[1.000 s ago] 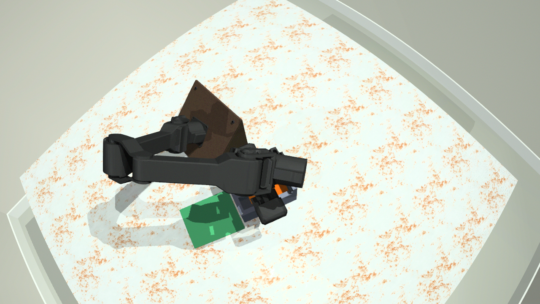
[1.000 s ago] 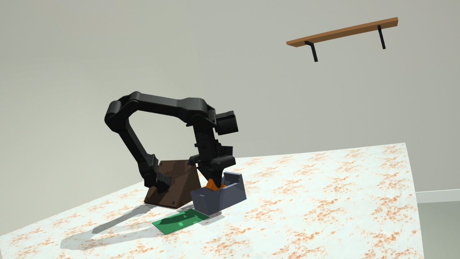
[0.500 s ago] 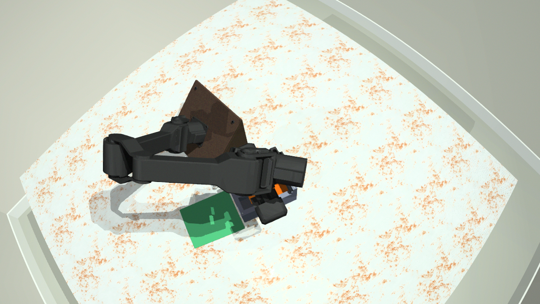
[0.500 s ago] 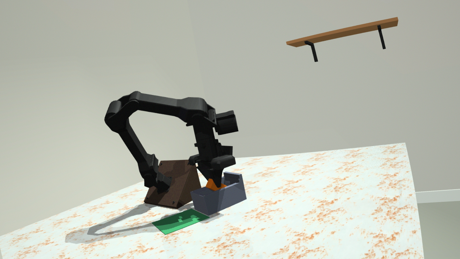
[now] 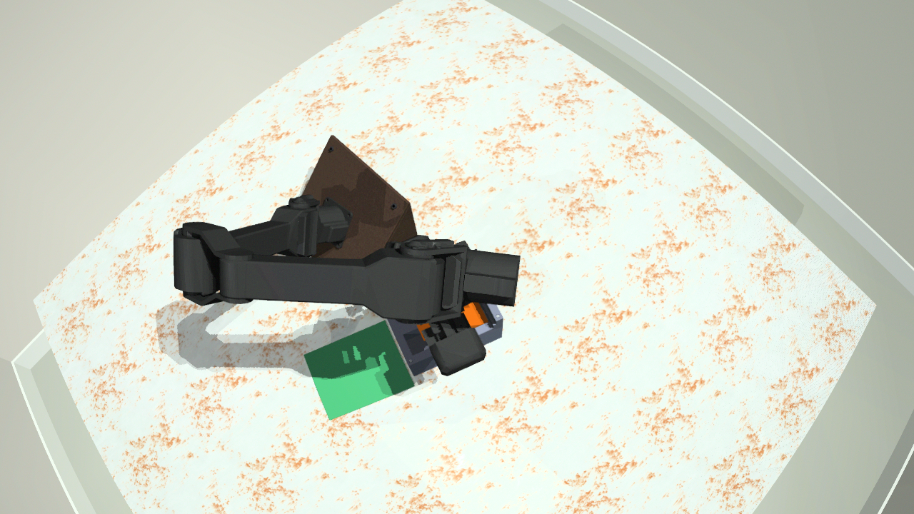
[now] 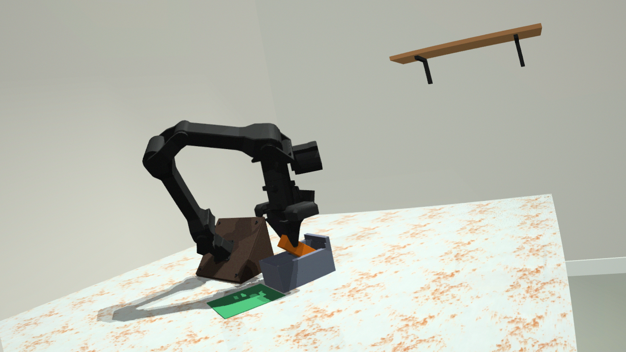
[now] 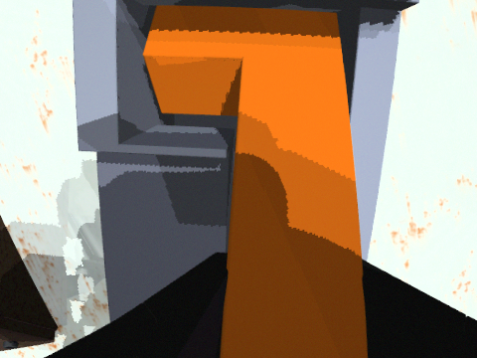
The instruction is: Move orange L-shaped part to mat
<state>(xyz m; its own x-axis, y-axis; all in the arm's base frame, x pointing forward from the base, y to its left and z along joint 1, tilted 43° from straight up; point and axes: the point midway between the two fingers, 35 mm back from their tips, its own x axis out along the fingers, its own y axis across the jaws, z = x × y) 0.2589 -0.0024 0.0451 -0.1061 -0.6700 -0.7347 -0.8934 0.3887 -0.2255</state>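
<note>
My gripper tip is 8 cm past the green mat, 12 cm to the left of it and 10 cm above it. From my gripper tip the other things lie so: orange L-shaped part 4 cm to the left, 3 cm below.
</note>
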